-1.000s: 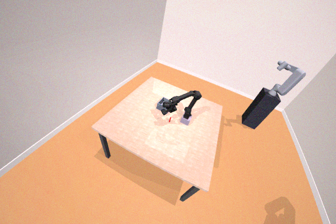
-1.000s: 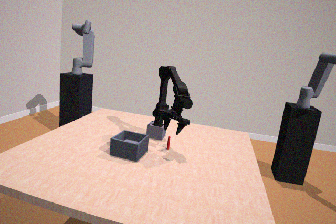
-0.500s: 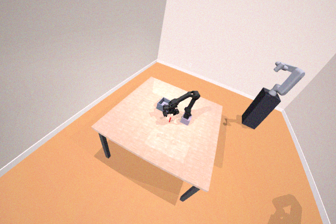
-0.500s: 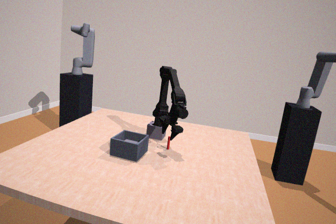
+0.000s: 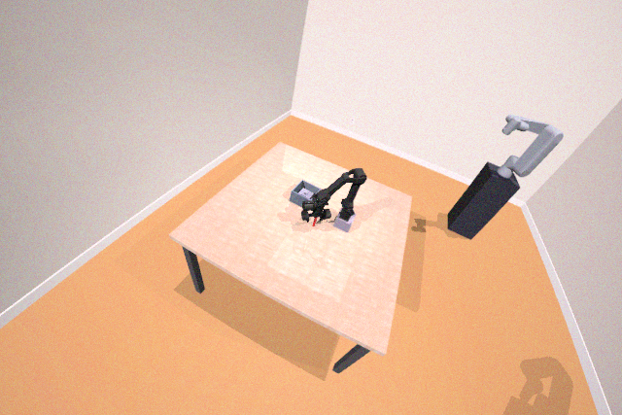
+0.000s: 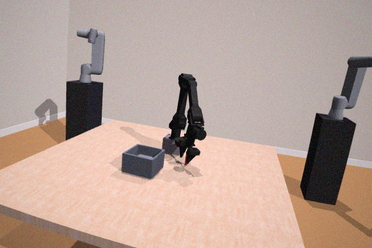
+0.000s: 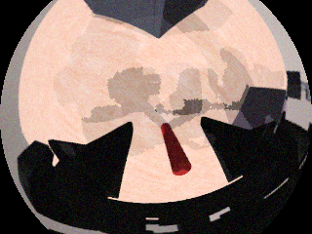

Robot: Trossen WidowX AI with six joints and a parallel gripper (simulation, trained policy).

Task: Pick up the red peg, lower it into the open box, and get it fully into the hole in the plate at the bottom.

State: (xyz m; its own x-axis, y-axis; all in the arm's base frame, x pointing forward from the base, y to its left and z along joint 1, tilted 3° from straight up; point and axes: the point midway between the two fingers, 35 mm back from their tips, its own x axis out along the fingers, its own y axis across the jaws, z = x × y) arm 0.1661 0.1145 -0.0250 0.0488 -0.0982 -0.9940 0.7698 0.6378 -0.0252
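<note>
Right now the red peg is 10 mm to the left of my gripper tip, 10 mm behind it and 10 mm above it. The rest, counted from my gripper tip: grey box 170 mm to the right, 150 mm ahead.
</note>
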